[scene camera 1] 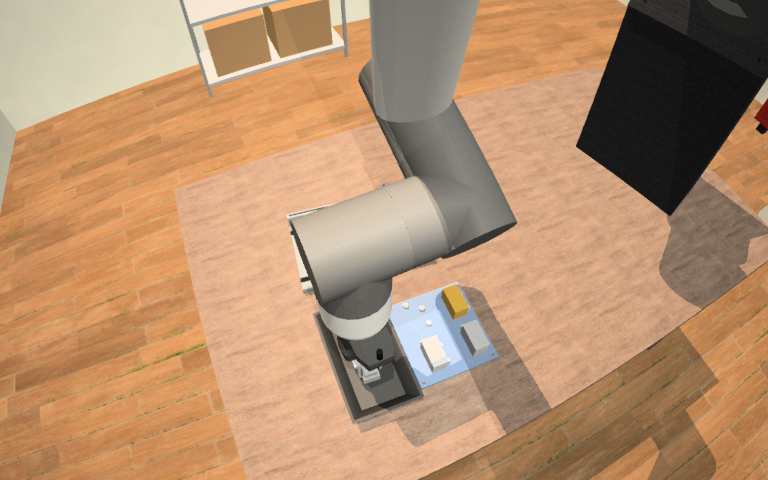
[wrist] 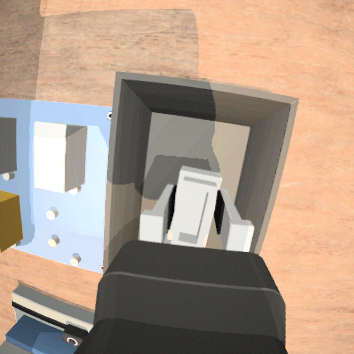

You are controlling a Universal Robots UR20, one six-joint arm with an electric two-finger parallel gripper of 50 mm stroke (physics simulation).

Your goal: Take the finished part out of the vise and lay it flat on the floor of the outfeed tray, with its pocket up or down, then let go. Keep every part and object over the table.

Scene:
same spot on light blue plate: (wrist: pixel 79 225) = (scene camera 1: pixel 412 325)

